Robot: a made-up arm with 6 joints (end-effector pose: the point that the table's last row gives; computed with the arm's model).
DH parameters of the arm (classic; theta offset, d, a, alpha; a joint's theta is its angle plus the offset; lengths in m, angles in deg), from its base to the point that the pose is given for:
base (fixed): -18.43 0 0.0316 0
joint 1: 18.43 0.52 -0.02 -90
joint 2: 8.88 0 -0.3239 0
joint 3: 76.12 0.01 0.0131 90
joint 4: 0 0.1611 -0.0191 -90
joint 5: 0 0 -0.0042 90
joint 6: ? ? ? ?
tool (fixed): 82.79 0.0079 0 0
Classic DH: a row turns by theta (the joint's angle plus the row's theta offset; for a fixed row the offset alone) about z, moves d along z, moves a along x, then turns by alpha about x.
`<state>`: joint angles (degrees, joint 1 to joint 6).
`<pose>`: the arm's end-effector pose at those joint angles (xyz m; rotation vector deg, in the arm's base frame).
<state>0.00 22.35 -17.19 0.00 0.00 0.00</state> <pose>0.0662 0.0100 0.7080 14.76 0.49 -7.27</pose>
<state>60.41 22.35 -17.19 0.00 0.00 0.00</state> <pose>0.0305 0.0314 0.7080 12.96 8.13 52.80</pose>
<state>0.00 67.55 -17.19 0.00 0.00 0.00</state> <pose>0.1830 0.0100 0.6126 11.12 45.37 -12.71</pose>
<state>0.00 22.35 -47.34 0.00 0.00 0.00</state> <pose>0.0110 0.0100 0.8726 16.32 -29.45 -3.22</pose>
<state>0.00 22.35 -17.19 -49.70 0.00 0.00</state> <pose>0.0661 0.0325 0.6883 -34.87 -2.62 -6.75</pose>
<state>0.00 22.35 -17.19 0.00 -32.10 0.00</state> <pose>0.0322 0.0100 0.7972 16.40 -31.39 -2.94</pose>
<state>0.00 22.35 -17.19 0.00 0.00 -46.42</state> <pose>0.0662 0.0147 0.6974 -31.60 -2.42 -6.82</pose>
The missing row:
joint 6: -75.25 0.1721 -0.0124 90.6
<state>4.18 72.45 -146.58 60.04 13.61 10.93</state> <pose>0.0313 0.0085 1.1648 69.96 -42.82 57.14</pose>
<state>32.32 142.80 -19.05 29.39 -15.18 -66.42</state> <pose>0.1622 0.0629 0.3631 -57.81 92.24 33.49</pose>
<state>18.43 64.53 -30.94 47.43 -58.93 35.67</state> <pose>0.2042 -0.0768 0.8128 89.54 -24.22 -11.08</pose>
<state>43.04 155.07 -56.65 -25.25 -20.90 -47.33</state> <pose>0.2300 0.2579 0.2864 -68.56 41.46 73.02</pose>
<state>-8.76 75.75 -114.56 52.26 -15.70 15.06</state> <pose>0.1730 -0.0835 1.0962 78.79 -53.66 15.99</pose>
